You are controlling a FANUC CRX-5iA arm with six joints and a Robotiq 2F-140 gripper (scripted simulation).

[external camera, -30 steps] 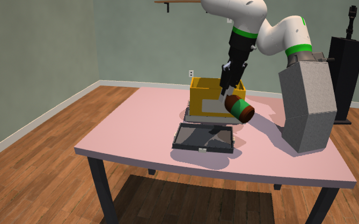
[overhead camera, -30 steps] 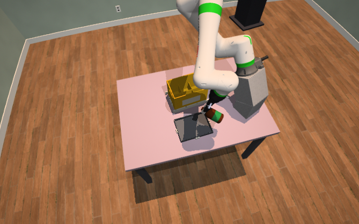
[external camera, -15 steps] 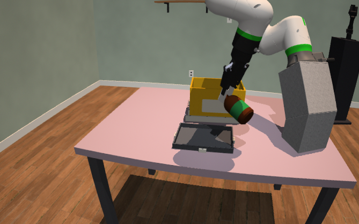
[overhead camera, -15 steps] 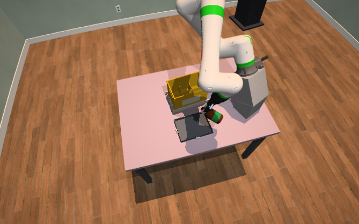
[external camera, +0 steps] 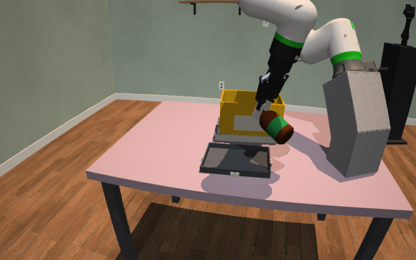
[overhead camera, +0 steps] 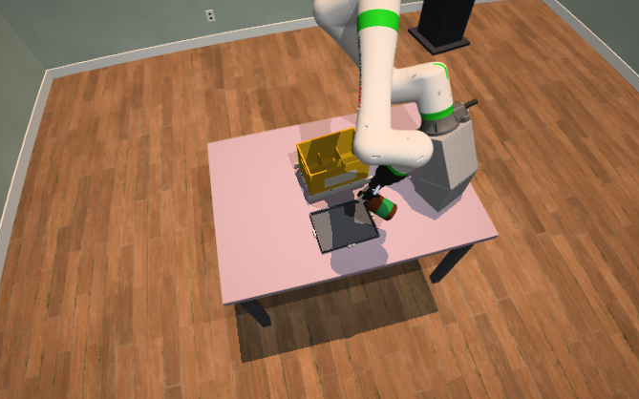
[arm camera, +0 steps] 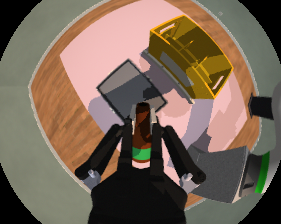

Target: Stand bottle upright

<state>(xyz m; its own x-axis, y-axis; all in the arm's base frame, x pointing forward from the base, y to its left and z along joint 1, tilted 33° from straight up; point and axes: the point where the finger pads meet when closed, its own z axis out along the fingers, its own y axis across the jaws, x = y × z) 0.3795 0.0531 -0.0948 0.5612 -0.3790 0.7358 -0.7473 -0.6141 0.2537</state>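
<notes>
The bottle is 30 mm behind my hand, 30 mm to the left of it and 40 mm below it. Also, from my hand: yellow crate: 280 mm to the right, 140 mm below; then tray: 80 mm ahead, 10 mm to the right, 210 mm below.
</notes>
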